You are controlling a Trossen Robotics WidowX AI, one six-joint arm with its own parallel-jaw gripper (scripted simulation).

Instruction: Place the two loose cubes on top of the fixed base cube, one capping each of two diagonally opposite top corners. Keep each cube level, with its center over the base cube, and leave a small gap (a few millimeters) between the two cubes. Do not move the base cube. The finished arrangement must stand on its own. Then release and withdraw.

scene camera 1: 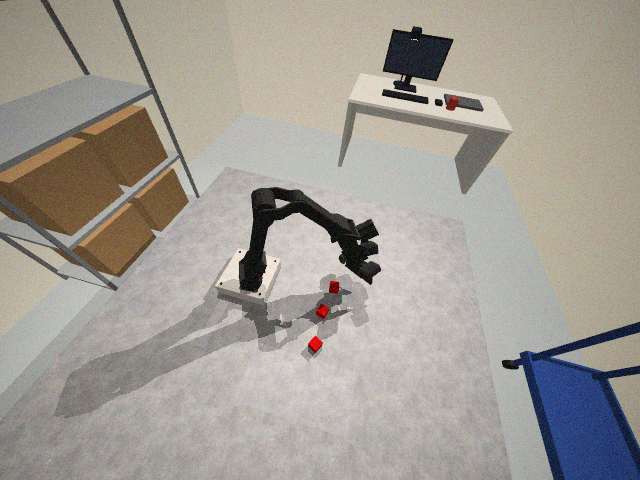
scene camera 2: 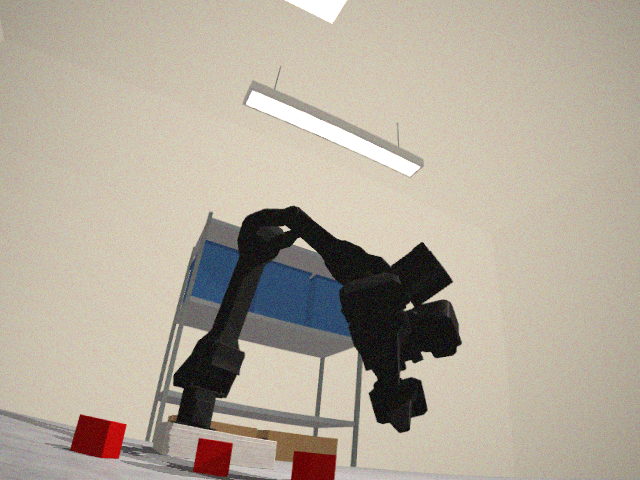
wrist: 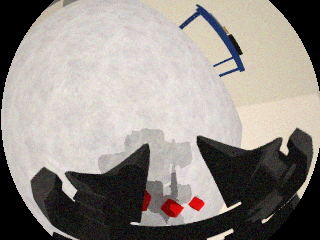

Labels:
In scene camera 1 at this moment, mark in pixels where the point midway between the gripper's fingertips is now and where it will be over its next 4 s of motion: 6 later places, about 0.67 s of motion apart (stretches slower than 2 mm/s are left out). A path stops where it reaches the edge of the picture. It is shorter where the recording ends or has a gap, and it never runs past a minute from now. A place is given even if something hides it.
My gripper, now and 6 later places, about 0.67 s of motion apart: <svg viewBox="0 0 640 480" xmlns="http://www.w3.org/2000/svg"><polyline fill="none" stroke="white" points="366,280 346,320 318,334 316,342 316,344 315,343 318,338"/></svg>

